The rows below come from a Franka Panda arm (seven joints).
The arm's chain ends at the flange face. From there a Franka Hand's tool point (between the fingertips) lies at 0.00 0.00 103.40 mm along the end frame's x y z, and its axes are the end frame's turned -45 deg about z.
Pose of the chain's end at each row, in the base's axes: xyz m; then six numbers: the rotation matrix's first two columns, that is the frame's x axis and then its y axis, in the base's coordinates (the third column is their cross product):
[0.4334, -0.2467, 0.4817, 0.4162, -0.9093, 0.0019, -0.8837, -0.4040, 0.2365]
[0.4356, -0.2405, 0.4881, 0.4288, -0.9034, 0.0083, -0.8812, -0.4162, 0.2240]
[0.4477, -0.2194, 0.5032, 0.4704, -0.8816, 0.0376, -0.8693, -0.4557, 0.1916]
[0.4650, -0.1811, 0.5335, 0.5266, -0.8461, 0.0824, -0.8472, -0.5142, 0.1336]
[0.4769, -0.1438, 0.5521, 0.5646, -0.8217, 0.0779, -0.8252, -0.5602, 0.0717]
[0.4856, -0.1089, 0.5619, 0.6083, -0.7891, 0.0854, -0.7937, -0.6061, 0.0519]
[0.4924, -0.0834, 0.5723, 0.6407, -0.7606, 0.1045, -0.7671, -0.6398, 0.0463]
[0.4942, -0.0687, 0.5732, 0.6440, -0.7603, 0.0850, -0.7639, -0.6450, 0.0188]
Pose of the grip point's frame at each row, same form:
[0.4112, -0.2571, 0.3812, 0.9192, -0.3573, -0.1659, -0.3306, -0.9286, 0.1686]
[0.4150, -0.2512, 0.3873, 0.9263, -0.3445, -0.1525, -0.3199, -0.9331, 0.1643]
[0.4320, -0.2321, 0.4018, 0.9473, -0.3012, -0.1089, -0.2821, -0.9456, 0.1621]
[0.4577, -0.1956, 0.4314, 0.9714, -0.2347, -0.0362, -0.2267, -0.9619, 0.1527]
[0.4753, -0.1546, 0.4493, 0.9827, -0.1849, 0.0044, -0.1843, -0.9772, 0.1058]
[0.4867, -0.1192, 0.4590, 0.9914, -0.1294, 0.0237, -0.1311, -0.9866, 0.0971]
[0.4957, -0.0948, 0.4696, 0.9955, -0.0854, 0.0412, -0.0894, -0.9902, 0.1066]
[0.4984, -0.0767, 0.4702, 0.9955, -0.0815, 0.0468, -0.0848, -0.9937, 0.0734]

